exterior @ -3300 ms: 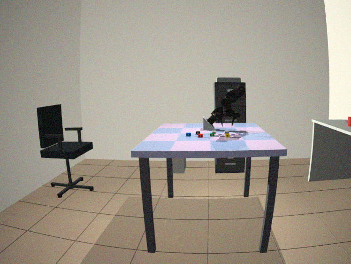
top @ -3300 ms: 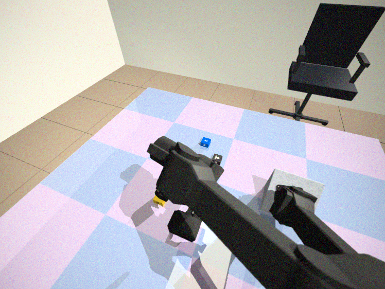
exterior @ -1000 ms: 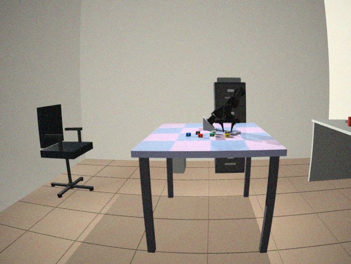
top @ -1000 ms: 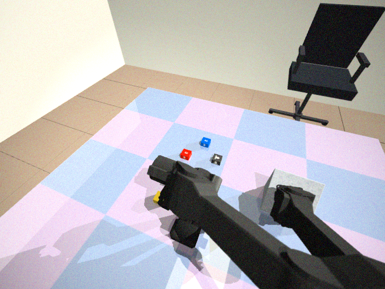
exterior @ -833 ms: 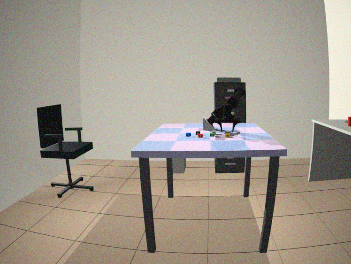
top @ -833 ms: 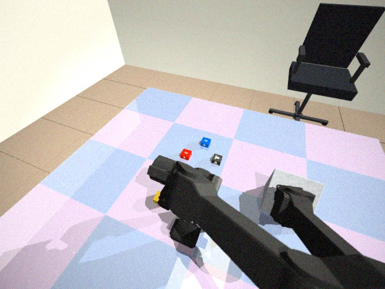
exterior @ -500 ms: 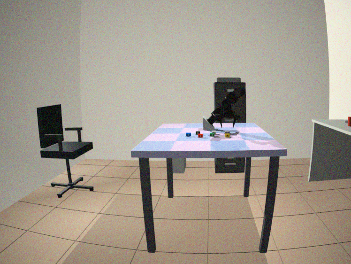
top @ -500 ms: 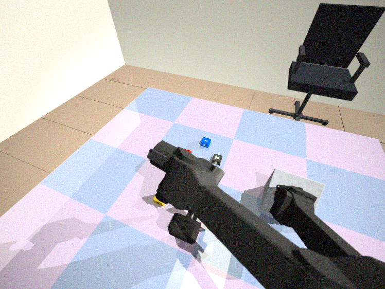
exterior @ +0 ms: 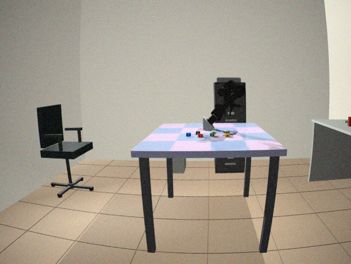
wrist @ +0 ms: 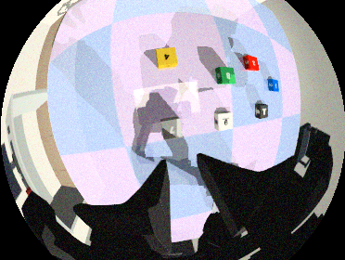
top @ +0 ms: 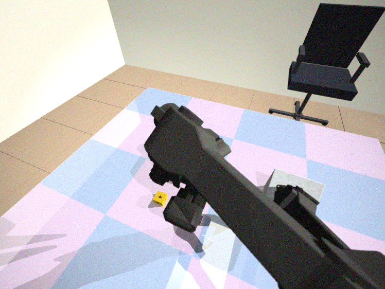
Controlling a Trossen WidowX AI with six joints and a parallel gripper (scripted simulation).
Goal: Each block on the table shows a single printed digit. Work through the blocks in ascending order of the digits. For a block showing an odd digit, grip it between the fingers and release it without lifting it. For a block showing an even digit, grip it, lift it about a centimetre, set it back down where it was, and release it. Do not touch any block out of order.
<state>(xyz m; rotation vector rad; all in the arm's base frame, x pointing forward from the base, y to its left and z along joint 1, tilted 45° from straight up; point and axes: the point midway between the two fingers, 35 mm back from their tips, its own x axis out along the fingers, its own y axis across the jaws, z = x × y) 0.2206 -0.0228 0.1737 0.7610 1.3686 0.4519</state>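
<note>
My gripper tip is now 13 cm to the left of the green block, 11 cm above it and 7 cm short of it. Round my gripper tip: grey block (11 cm below); yellow block (12 cm ahead, 11 cm below, 3 cm to the right); white block (11 cm below, 10 cm to the right, 2 cm behind).
</note>
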